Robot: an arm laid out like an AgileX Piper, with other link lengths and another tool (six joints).
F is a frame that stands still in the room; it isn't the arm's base.
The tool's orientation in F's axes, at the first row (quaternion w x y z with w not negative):
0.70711 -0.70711 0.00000 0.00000
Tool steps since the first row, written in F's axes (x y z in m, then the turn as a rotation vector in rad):
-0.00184 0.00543 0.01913 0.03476 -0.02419 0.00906
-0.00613 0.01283 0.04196 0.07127 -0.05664 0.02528
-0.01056 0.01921 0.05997 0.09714 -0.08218 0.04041
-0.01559 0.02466 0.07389 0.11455 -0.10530 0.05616
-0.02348 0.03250 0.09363 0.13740 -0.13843 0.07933
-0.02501 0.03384 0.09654 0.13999 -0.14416 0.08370
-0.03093 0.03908 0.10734 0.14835 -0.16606 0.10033
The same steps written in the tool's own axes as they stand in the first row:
-0.00184 -0.01913 0.00543 0.03476 -0.00906 -0.02419
-0.00613 -0.04196 0.01283 0.07127 -0.02528 -0.05664
-0.01056 -0.05997 0.01921 0.09714 -0.04041 -0.08218
-0.01559 -0.07389 0.02466 0.11455 -0.05616 -0.10530
-0.02348 -0.09363 0.03250 0.13740 -0.07933 -0.13843
-0.02501 -0.09654 0.03384 0.13999 -0.08370 -0.14416
-0.03093 -0.10734 0.03908 0.14835 -0.10033 -0.16606

